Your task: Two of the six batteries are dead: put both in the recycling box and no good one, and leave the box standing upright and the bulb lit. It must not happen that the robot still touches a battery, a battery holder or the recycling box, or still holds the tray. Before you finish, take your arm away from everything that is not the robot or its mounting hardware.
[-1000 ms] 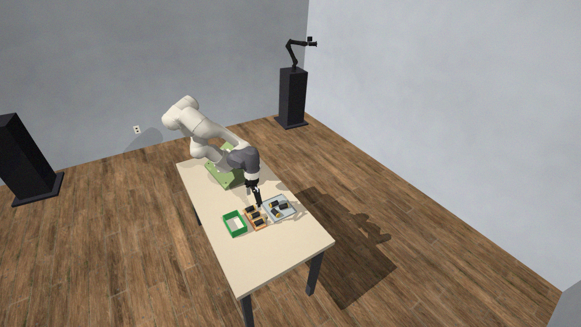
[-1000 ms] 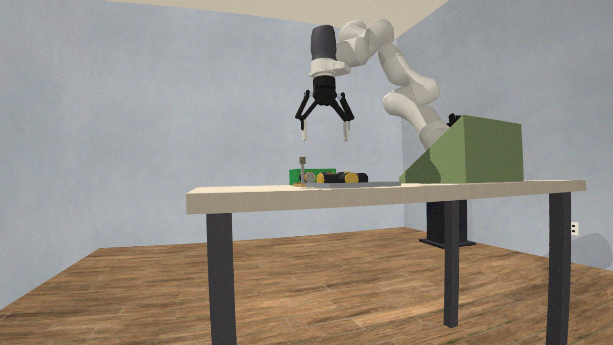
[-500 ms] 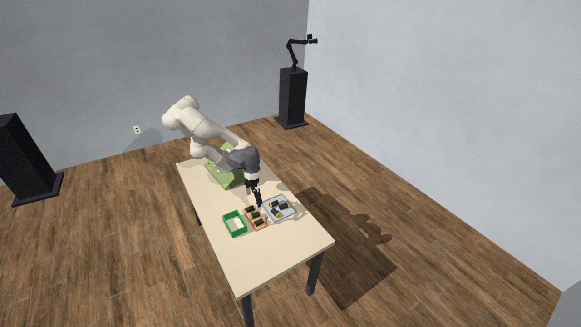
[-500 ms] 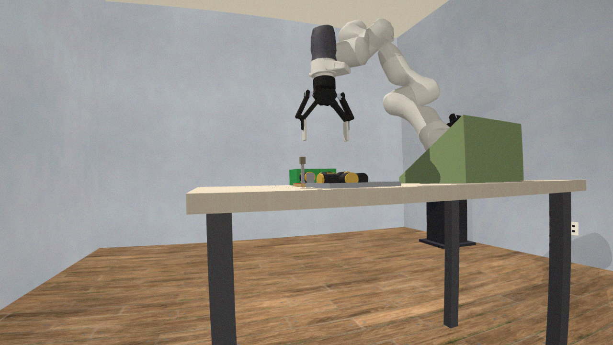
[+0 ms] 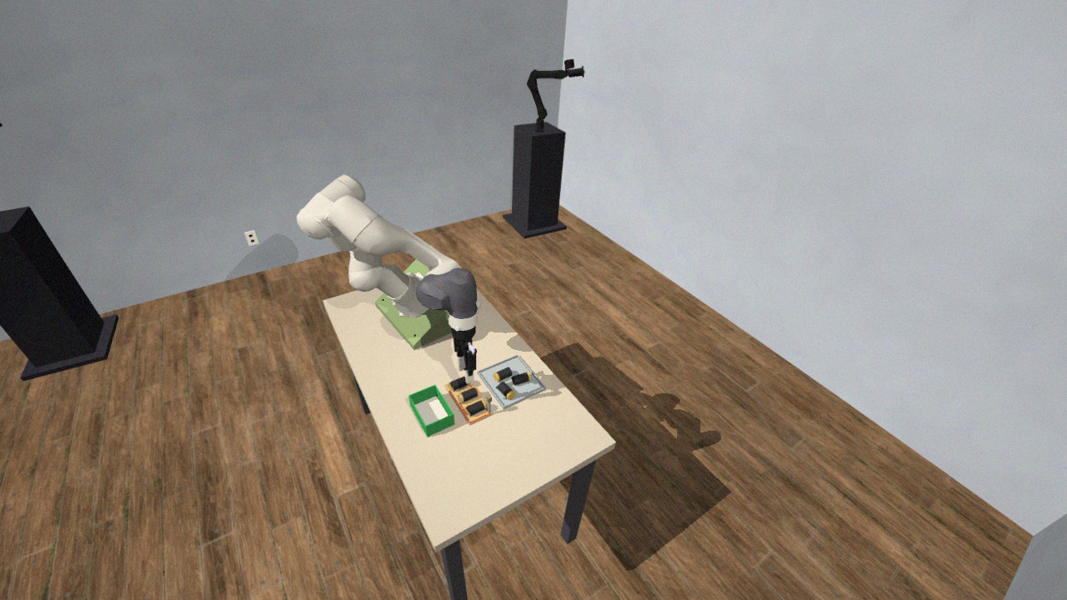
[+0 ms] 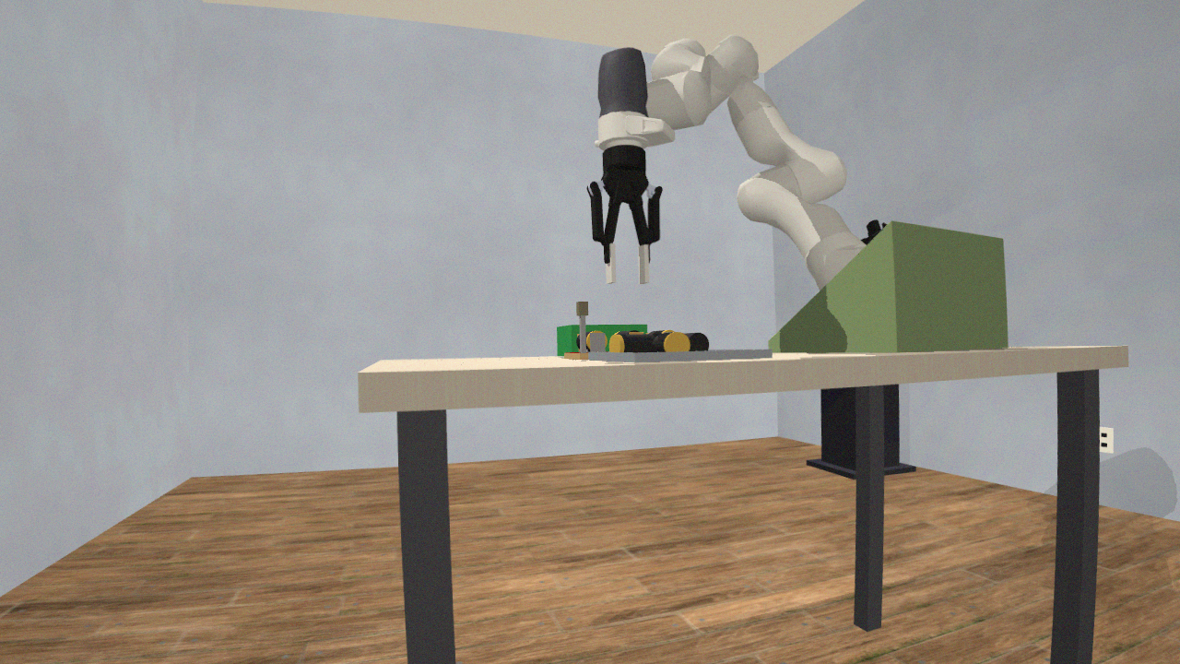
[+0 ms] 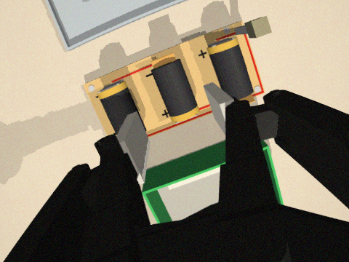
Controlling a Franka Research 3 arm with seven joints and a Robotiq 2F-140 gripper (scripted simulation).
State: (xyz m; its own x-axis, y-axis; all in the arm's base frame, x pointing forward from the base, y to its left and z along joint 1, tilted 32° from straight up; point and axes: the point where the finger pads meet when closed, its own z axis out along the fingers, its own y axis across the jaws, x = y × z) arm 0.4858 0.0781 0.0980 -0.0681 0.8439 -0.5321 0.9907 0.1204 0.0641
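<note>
My gripper is now 150 mm above the battery holder and 10 mm short of it. Round my hand: green recycling box (140 mm to the right, 140 mm below, 10 mm ahead); grey tray (180 mm to the left, 150 mm below, 10 mm behind); bulb post (120 mm below, 90 mm ahead, 40 mm to the left).
</note>
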